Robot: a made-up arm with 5 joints. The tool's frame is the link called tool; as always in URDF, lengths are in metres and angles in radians. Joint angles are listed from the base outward. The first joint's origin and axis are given. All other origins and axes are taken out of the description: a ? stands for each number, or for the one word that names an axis. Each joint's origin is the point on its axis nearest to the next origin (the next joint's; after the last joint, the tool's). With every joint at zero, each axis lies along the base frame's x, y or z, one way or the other. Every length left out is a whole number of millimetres.
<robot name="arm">
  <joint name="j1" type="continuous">
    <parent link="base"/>
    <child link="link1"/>
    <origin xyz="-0.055 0 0.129" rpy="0 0 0"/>
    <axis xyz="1 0 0"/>
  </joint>
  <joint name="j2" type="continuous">
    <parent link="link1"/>
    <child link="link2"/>
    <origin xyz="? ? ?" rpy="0 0 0"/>
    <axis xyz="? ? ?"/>
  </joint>
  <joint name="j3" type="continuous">
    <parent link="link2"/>
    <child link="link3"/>
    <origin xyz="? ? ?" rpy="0 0 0"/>
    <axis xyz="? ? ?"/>
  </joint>
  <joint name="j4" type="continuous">
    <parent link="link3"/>
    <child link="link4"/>
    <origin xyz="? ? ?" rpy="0 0 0"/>
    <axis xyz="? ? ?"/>
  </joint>
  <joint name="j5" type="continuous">
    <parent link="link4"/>
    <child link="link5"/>
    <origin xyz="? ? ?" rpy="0 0 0"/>
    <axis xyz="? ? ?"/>
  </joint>
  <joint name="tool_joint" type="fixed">
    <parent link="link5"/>
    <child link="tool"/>
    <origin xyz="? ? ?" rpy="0 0 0"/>
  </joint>
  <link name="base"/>
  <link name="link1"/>
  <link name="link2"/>
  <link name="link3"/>
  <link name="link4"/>
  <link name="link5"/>
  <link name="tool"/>
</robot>
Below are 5 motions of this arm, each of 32 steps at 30 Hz.
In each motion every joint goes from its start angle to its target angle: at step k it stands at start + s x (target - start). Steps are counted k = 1, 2, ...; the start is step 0. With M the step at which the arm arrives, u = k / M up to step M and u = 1 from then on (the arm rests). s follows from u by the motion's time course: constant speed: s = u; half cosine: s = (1 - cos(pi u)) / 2; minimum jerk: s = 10 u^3 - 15 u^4 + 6 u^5.
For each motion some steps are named. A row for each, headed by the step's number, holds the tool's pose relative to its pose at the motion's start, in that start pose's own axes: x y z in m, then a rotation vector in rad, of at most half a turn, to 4 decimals.
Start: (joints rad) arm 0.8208 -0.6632 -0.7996 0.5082 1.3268
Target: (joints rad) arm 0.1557 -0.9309 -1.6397 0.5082 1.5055
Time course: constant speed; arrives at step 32
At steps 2, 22, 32:
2: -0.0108 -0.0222 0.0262 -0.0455 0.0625 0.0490
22: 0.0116 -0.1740 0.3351 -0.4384 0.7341 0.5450
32: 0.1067 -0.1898 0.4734 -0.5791 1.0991 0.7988

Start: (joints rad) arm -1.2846 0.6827 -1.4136 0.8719 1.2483
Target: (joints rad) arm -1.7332 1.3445 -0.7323 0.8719 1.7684
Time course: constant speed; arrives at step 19
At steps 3, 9, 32:
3: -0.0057 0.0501 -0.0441 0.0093 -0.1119 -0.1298
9: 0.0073 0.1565 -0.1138 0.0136 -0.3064 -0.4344
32: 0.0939 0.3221 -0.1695 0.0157 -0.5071 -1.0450

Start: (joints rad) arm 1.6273 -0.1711 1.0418 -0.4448 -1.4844
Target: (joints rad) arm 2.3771 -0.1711 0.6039 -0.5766 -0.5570
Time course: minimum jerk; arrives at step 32
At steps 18, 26, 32:
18: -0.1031 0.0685 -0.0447 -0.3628 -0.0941 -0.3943
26: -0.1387 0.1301 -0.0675 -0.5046 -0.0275 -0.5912
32: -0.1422 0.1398 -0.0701 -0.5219 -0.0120 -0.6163

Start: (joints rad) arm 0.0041 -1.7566 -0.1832 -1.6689 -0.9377
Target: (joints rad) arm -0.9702 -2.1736 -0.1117 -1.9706 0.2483
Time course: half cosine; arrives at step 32
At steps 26, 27, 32:
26: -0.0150 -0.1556 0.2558 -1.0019 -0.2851 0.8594
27: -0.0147 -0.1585 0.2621 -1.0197 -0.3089 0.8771
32: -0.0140 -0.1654 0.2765 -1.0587 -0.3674 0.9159

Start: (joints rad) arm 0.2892 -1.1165 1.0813 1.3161 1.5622
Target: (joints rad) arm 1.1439 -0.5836 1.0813 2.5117 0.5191
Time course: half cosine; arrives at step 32
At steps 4, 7, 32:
4: -0.0026 0.0063 -0.0185 0.0741 -0.0240 -0.0278
7: -0.0050 0.0216 -0.0542 0.2217 -0.0773 -0.0782
32: 0.1944 0.2965 -0.2009 1.8576 -1.1616 0.0277

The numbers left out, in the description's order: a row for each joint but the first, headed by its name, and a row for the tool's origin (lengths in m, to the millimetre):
j2: xyz 0 -0.106 0.056, axis 0 0 -1
j3: xyz 0.078 -0.125 0, axis 0 -1 0
j4: xyz -0.23 0 -0.272, axis 1 0 0
j5: xyz 0 -0.005 0.162, axis -1 0 0
tool: xyz 0 -0.118 -0.066

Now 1 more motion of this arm.
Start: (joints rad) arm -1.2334 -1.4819 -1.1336 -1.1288 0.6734
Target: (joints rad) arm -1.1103 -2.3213 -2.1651 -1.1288 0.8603
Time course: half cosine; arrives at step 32
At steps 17, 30, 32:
17: -0.0038 -0.1187 0.0043 -0.5618 -0.1965 0.4540
30: 0.0199 -0.1761 0.0936 -1.0249 -0.1715 0.8438
32: 0.0206 -0.1766 0.0962 -1.0345 -0.1690 0.8526

